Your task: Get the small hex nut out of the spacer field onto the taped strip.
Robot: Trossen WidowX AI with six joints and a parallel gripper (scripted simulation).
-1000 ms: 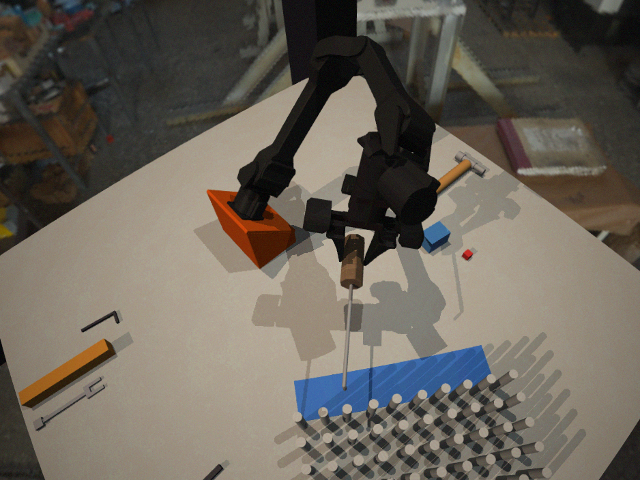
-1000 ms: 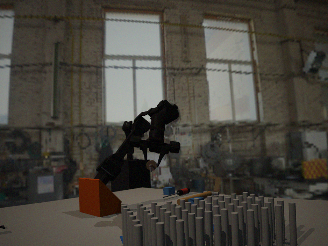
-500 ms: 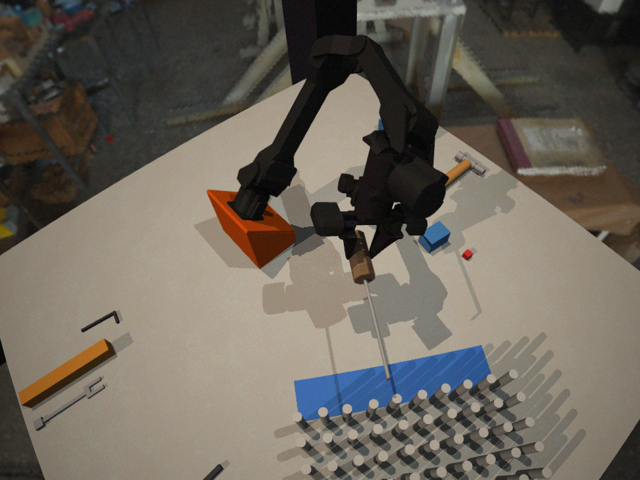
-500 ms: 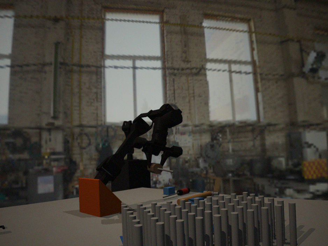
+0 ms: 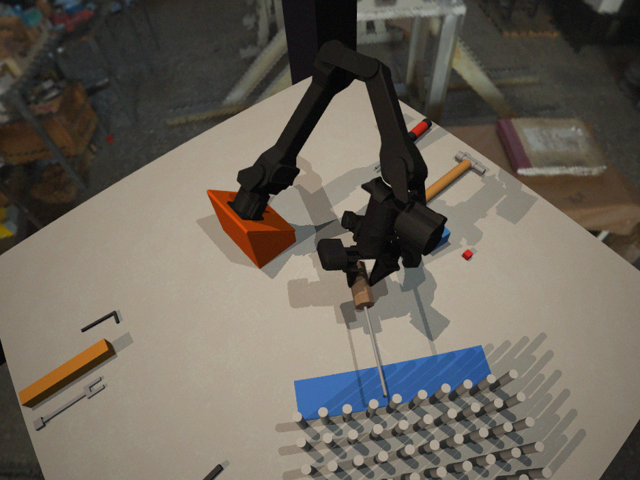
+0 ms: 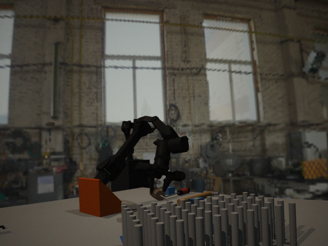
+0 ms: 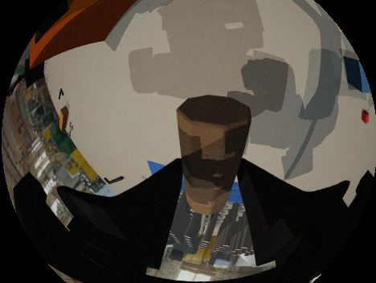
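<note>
The blue taped strip lies 170 mm ahead of my gripper tip, 60 mm to the right of it and 90 mm below it. From my gripper tip the other things lie so: L-shaped key: 350 mm behind, 460 mm to the right, 90 mm below; orange bar: 280 mm behind, 580 mm to the right, 80 mm below; small red cube: 80 mm ahead, 270 mm to the left, 90 mm below.
</note>
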